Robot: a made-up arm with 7 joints.
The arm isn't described. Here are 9 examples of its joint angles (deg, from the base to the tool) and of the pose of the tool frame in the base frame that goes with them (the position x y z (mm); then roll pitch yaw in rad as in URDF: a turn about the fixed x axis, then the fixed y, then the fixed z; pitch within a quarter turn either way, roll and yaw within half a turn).
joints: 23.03 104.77 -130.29 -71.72 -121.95 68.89 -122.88
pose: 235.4 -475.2 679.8 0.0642 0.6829 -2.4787
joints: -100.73 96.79 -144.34 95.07 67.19 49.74 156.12
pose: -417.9 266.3 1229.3 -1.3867 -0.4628 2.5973
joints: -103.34 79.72 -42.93 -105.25 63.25 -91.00 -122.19
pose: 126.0 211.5 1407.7 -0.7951 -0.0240 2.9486
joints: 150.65 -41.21 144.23 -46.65 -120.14 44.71 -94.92
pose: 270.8 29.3 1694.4 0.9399 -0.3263 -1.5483
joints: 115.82 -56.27 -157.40 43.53 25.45 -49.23 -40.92
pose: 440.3 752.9 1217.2 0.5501 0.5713 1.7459
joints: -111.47 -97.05 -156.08 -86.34 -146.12 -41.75 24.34
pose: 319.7 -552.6 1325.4 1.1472 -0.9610 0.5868
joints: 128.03 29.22 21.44 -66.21 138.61 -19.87 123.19
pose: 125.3 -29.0 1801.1 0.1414 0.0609 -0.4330
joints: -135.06 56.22 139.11 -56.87 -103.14 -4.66 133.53
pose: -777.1 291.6 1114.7 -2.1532 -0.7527 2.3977
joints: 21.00 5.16 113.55 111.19 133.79 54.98 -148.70
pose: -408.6 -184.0 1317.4 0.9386 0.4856 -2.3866
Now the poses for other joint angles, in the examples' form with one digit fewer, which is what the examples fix.
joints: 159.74 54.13 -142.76 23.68 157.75 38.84 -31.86
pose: -599 -293 1574 1.026 0.560 -2.060
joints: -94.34 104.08 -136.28 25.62 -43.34 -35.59 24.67
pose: -280 863 796 -2.839 -0.536 1.947
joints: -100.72 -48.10 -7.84 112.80 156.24 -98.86 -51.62
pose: -147 42 1227 -2.412 0.655 0.905
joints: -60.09 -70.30 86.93 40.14 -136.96 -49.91 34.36
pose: -46 -805 1075 -2.327 -0.542 -1.344
